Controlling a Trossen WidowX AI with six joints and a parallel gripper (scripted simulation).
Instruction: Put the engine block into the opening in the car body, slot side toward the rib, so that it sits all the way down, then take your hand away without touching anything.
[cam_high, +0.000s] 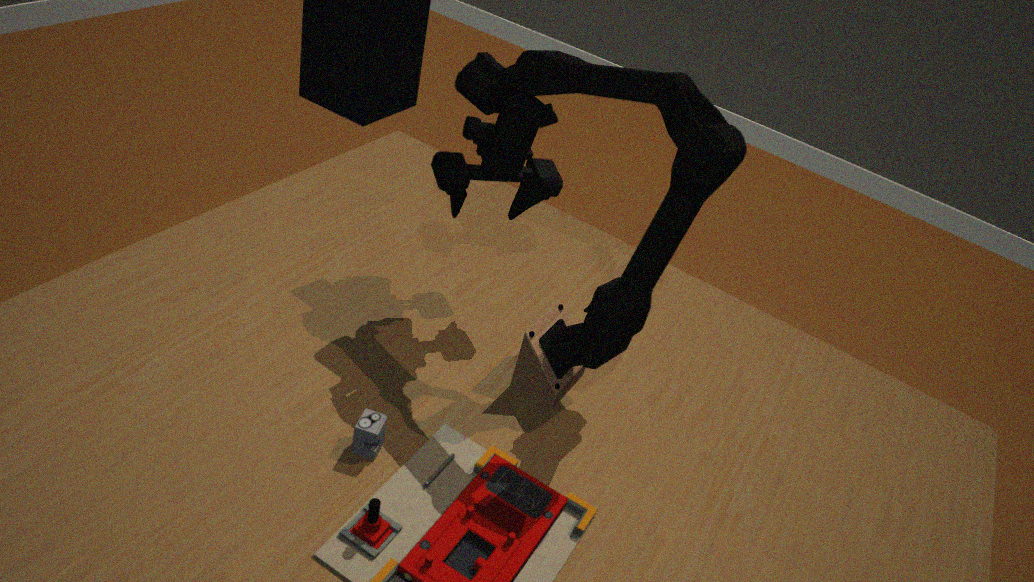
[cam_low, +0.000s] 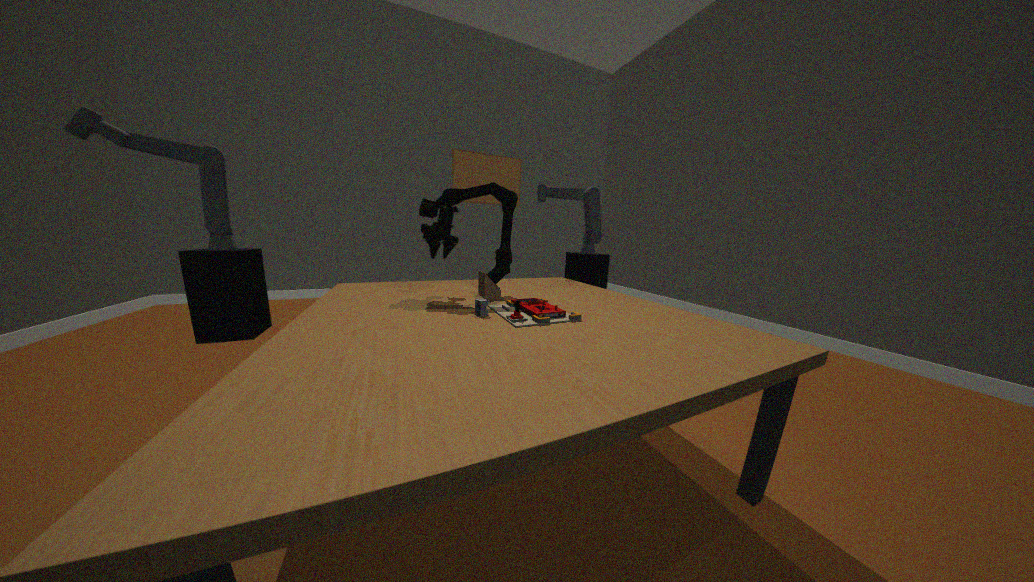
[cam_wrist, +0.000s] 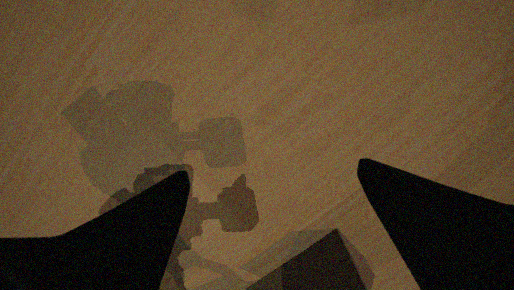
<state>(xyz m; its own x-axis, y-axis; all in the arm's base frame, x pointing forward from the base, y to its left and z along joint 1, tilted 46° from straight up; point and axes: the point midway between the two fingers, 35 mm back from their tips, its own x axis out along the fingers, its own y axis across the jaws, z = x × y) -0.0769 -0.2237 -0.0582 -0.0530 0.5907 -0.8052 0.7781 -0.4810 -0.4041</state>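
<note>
The grey engine block lies 350 mm ahead of my gripper tip, 90 mm to the left of it and 130 mm below it. Also, from my gripper tip: grey base plate 380 mm ahead, 270 mm to the left, 140 mm below.
</note>
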